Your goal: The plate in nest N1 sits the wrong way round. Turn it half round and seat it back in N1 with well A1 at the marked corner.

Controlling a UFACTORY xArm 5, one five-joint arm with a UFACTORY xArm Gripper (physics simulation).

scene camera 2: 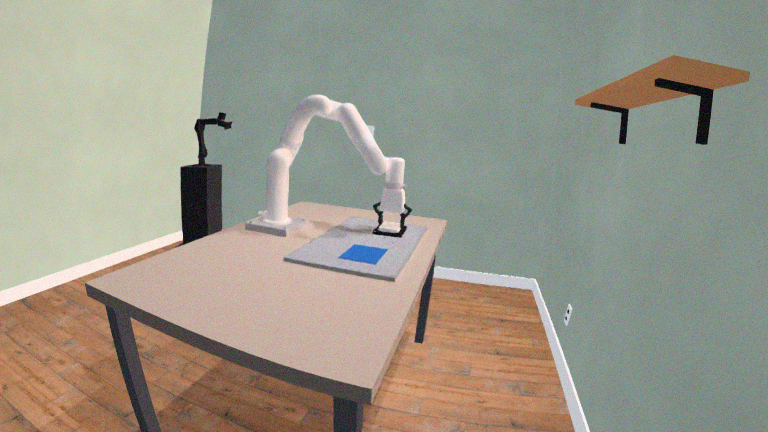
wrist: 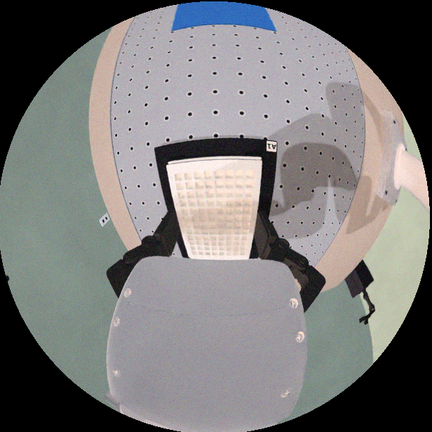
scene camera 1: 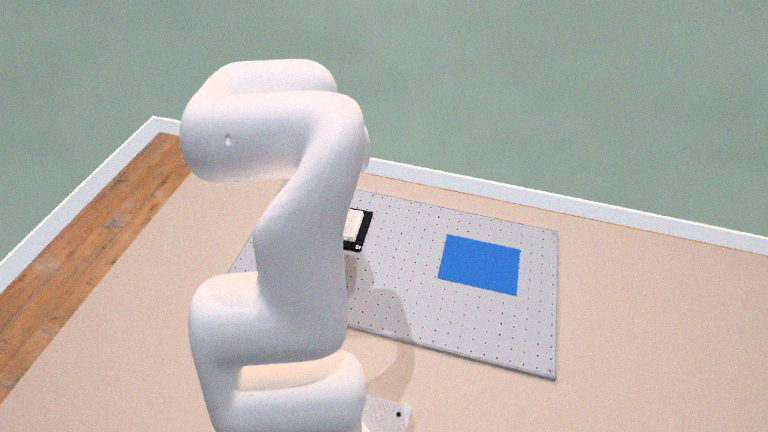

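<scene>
The white well plate (scene camera 1: 352, 225) (scene camera 2: 390, 227) (wrist: 216, 205) sits in the black nest N1 (scene camera 1: 367, 228) (scene camera 2: 379, 233) (wrist: 215, 147). A white A1 label (wrist: 271, 146) marks one corner of the nest, at its upper right in the wrist view. My gripper (scene camera 2: 392, 226) (wrist: 215, 221) is open, pointing down over the nest, with one black finger beside each long side of the plate. The near end of the plate is hidden under the gripper body in the wrist view. The arm hides the gripper and part of the plate in scene camera 1.
The nest stands on a grey perforated board (scene camera 1: 483, 327) (scene camera 2: 322, 257) (wrist: 215, 60). A flat blue rectangle (scene camera 1: 479, 264) (scene camera 2: 363, 253) (wrist: 223, 15) lies on the same board. The table (scene camera 1: 644, 333) (scene camera 2: 241, 300) extends around it. A wall shelf (scene camera 2: 663, 80) hangs at the right.
</scene>
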